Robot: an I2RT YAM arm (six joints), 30 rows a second.
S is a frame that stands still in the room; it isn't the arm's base.
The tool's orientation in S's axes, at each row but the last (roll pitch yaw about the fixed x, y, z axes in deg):
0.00 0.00 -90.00
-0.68 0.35 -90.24
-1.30 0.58 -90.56
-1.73 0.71 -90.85
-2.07 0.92 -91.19
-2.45 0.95 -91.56
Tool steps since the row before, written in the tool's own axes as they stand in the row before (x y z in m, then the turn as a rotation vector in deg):
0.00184 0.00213 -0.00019 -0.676 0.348 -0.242
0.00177 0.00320 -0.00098 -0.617 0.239 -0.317
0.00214 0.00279 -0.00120 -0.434 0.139 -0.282
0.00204 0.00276 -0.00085 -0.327 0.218 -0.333
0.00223 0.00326 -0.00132 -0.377 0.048 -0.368
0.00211 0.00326 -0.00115 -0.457 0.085 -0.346
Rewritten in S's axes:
0.00213 -0.00184 -0.00019 0.348 0.676 -0.242
0.00318 -0.00178 -0.00103 0.238 0.618 -0.316
0.00274 -0.00215 -0.00128 0.137 0.436 -0.281
0.00270 -0.00207 -0.00096 0.213 0.328 -0.335
0.00316 -0.00227 -0.00147 0.043 0.382 -0.363
0.00315 -0.00217 -0.00132 0.083 0.461 -0.342

